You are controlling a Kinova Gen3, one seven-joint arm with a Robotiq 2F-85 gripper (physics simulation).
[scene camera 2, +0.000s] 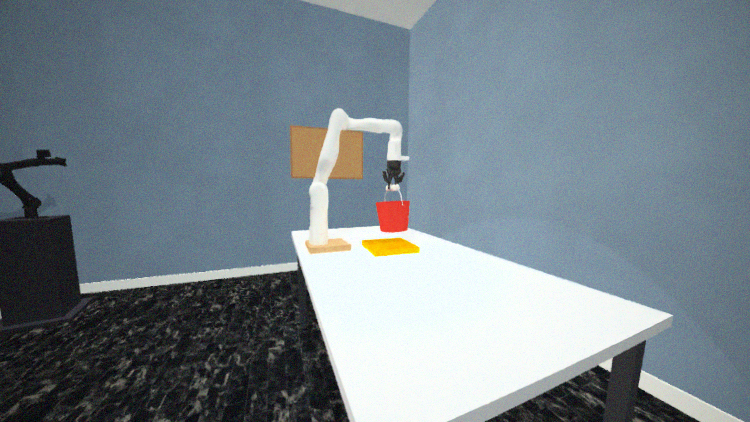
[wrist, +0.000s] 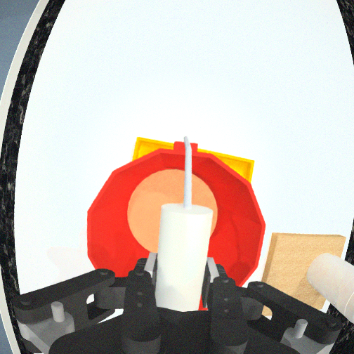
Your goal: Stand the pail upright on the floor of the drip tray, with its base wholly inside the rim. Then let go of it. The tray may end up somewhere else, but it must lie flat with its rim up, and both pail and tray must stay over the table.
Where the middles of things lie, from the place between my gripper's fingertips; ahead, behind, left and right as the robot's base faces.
Right now my hand is 310 mm above the yellow drip tray [scene camera 2: 393, 246] and 20 mm past it.
